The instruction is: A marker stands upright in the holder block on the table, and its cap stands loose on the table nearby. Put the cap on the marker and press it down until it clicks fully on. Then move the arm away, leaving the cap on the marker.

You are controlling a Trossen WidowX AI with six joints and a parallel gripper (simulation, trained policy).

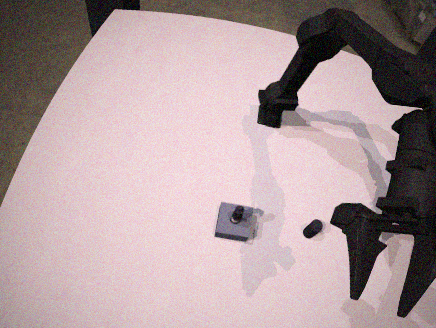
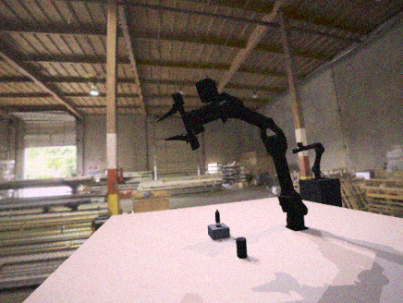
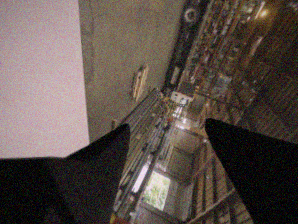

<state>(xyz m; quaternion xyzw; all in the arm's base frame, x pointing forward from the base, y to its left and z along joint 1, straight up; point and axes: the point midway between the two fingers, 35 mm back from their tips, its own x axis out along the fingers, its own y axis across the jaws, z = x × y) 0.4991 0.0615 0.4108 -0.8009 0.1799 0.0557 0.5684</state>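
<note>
Right now the dark cap is 37 cm below my gripper tip, 22 cm behind it and 7 cm to the left of it. From my gripper tip the other things lie so: grey holder block: 38 cm below, 21 cm behind, 11 cm to the right.
</note>
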